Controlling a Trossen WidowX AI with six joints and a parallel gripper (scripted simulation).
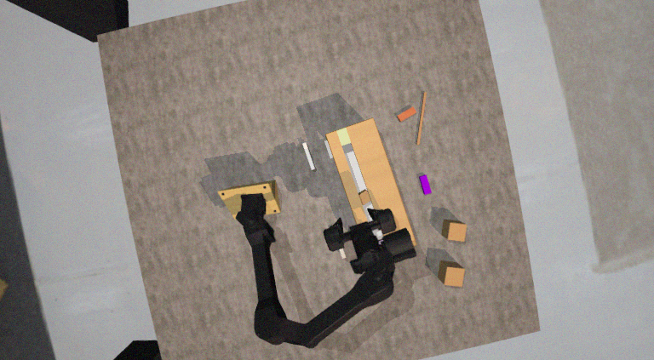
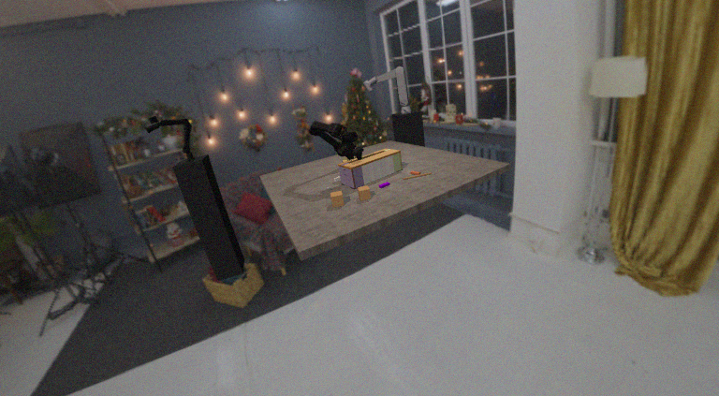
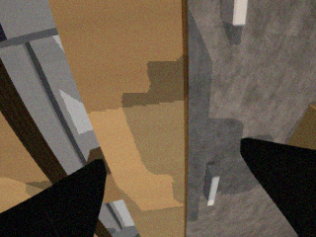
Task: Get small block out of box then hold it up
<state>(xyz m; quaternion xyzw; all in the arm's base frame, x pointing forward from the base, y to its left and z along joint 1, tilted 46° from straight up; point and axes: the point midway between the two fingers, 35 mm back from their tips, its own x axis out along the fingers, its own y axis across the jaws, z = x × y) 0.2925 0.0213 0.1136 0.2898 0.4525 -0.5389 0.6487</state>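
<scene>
Right now my gripper tip is 4 cm to the right of the tan block, 3 cm short of it and 2 cm above it. Also, from my gripper tip: grey cube: 23 cm to the right, 10 cm below, 8 cm ahead; thin stick: 27 cm to the left, 25 cm ahead, 10 cm below; box: 6 cm to the left, 5 cm below, 2 cm ahead.
</scene>
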